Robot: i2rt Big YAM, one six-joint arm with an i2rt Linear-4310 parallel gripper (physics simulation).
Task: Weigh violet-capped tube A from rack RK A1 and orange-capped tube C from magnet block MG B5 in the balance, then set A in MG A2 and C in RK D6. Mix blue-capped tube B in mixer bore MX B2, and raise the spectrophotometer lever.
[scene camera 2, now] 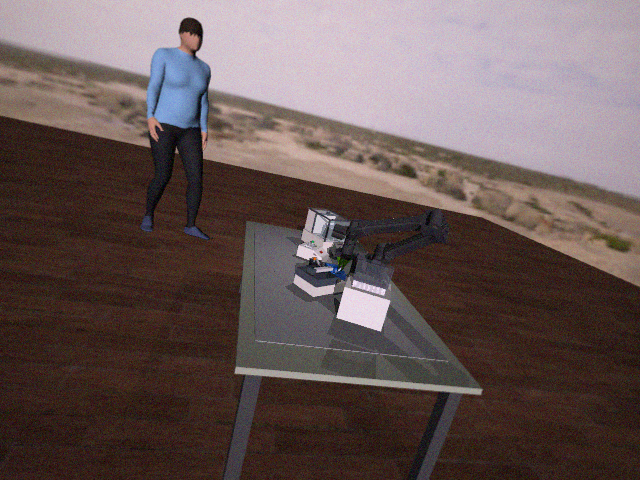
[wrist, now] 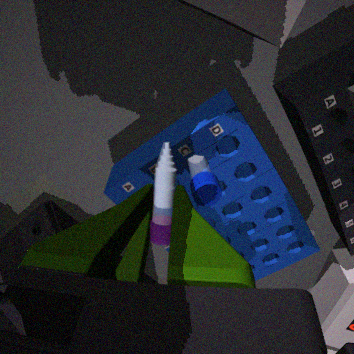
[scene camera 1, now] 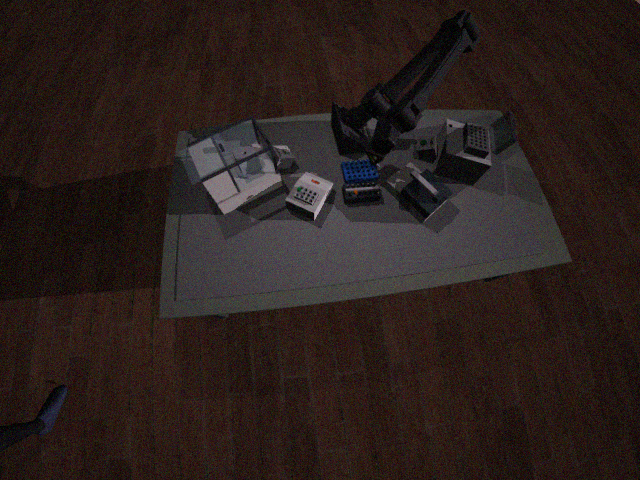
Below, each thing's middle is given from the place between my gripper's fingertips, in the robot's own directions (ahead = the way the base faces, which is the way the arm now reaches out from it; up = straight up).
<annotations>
I see the glass-box balance (scene camera 1: 236,164) 60 mm ahead of my hand, 500 mm to the right of it and 70 mm above it.
</annotations>
